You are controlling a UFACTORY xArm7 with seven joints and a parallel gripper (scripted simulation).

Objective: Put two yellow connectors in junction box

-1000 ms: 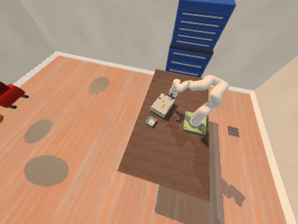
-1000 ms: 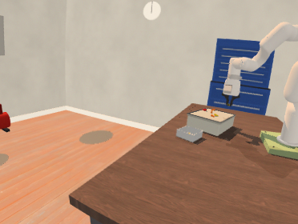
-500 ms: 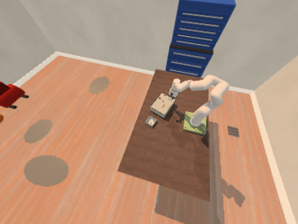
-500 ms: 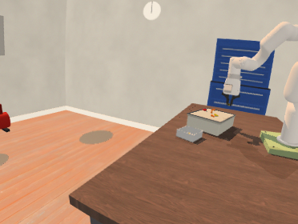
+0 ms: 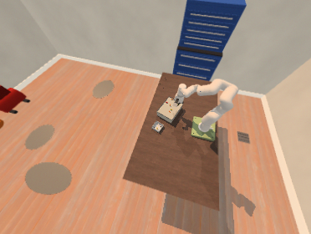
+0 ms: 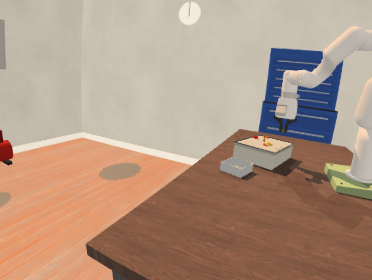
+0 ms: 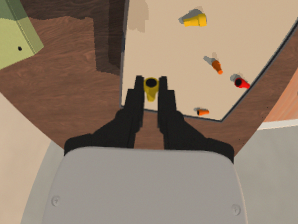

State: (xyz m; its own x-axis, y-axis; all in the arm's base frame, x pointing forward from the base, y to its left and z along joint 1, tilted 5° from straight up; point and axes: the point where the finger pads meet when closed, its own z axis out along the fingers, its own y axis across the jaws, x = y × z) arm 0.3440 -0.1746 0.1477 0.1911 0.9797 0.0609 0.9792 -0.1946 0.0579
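My hand is 18 cm short of the junction box, 27 cm to the right of it and 17 cm above it. From my hand the other things lie so: tool case (8 cm ahead, 1 cm to the left, 11 cm below); then red connector (14 cm ahead, 6 cm to the right, 8 cm below).
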